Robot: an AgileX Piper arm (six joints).
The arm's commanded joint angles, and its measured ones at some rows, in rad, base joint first. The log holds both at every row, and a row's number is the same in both.
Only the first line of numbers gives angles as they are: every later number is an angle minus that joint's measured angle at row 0.
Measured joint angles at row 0:
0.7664 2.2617 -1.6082 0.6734 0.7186 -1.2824
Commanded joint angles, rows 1 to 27:
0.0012 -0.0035 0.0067 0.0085 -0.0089 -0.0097
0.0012 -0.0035 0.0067 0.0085 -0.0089 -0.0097
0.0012 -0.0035 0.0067 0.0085 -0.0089 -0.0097
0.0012 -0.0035 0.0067 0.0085 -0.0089 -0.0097
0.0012 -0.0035 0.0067 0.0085 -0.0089 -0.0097
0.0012 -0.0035 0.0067 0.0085 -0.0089 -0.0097
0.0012 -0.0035 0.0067 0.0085 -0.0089 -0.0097
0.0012 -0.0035 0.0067 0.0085 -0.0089 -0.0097
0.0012 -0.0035 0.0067 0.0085 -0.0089 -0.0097
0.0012 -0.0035 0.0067 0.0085 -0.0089 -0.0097
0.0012 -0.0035 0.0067 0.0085 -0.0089 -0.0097
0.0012 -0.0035 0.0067 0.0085 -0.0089 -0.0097
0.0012 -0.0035 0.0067 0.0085 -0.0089 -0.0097
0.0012 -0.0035 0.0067 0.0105 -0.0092 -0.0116
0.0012 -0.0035 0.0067 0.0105 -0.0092 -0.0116
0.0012 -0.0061 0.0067 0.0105 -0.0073 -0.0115
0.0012 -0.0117 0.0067 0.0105 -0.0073 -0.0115
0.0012 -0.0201 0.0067 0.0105 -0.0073 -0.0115
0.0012 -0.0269 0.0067 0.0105 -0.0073 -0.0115
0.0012 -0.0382 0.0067 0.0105 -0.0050 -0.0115
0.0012 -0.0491 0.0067 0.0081 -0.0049 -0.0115
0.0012 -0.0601 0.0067 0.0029 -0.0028 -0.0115
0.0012 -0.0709 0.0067 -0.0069 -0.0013 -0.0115
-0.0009 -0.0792 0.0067 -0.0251 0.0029 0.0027
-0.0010 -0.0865 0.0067 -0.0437 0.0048 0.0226
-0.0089 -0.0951 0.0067 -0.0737 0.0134 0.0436
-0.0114 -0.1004 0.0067 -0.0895 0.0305 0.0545
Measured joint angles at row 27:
0.0000 -0.0621 0.0009 -0.0213 -0.0024 0.0054
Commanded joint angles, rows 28 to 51:
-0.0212 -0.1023 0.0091 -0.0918 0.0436 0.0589
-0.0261 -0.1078 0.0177 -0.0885 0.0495 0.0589
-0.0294 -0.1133 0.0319 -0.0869 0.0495 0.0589
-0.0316 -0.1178 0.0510 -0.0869 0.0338 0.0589
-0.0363 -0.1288 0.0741 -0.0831 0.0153 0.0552
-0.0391 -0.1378 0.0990 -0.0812 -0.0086 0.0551
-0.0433 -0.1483 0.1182 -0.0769 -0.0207 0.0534
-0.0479 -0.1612 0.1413 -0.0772 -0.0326 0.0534
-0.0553 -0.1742 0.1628 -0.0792 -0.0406 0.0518
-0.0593 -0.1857 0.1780 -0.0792 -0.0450 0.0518
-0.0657 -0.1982 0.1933 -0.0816 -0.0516 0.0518
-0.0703 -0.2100 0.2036 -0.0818 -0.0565 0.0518
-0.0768 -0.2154 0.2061 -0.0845 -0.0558 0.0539
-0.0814 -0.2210 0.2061 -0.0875 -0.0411 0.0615
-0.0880 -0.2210 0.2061 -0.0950 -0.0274 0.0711
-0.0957 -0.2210 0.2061 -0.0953 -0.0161 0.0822
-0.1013 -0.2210 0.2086 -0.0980 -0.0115 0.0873
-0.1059 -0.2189 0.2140 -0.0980 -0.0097 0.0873
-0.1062 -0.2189 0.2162 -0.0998 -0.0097 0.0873
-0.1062 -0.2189 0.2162 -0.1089 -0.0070 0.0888
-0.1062 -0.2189 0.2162 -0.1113 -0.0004 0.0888
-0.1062 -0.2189 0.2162 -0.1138 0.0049 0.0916
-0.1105 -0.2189 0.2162 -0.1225 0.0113 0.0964
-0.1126 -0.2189 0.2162 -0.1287 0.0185 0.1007
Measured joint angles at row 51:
-0.1018 -0.2103 0.2121 -0.1082 -0.0116 0.0870
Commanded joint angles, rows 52 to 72:
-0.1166 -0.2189 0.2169 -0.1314 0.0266 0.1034
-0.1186 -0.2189 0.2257 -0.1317 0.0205 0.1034
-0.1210 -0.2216 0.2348 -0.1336 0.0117 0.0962
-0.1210 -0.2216 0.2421 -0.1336 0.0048 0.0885
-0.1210 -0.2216 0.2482 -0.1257 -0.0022 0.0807
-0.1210 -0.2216 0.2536 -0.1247 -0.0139 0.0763
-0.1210 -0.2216 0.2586 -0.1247 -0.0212 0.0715
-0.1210 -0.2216 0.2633 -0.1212 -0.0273 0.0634
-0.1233 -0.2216 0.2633 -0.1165 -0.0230 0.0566
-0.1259 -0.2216 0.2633 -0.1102 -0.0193 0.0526
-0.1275 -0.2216 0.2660 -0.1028 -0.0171 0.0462
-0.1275 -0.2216 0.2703 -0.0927 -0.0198 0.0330
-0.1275 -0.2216 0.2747 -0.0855 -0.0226 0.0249
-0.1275 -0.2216 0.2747 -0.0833 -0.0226 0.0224
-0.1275 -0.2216 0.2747 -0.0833 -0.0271 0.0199
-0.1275 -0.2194 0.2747 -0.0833 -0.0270 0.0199
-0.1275 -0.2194 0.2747 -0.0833 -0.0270 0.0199
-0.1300 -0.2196 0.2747 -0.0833 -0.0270 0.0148
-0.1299 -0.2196 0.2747 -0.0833 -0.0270 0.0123
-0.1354 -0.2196 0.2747 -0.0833 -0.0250 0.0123
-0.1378 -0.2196 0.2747 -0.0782 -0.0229 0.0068
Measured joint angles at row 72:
-0.1202 -0.2103 0.2734 -0.0924 -0.0219 0.0265
